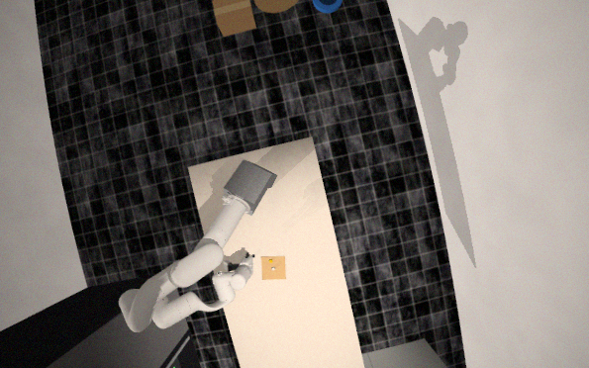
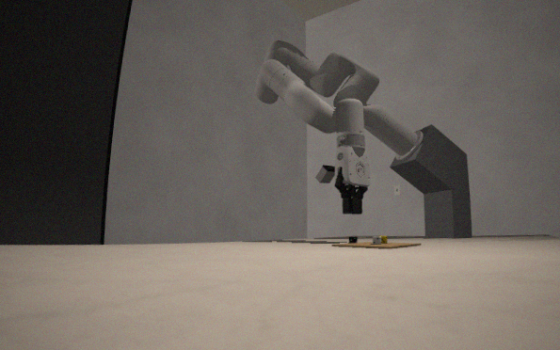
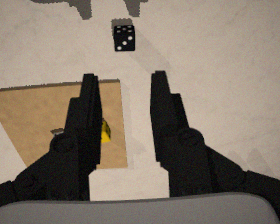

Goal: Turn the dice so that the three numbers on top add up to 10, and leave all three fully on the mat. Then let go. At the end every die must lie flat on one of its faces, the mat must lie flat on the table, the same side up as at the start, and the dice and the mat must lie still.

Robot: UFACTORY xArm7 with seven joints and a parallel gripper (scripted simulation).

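Right now my hand is 90 mm above the black die. From my hand the other things lie so: pale die: 130 mm ahead, 60 mm to the left, 80 mm below; then tan mat: 130 mm ahead, 60 mm to the left, 90 mm below; then yellow die: 80 mm ahead, 70 mm to the left, 80 mm below.
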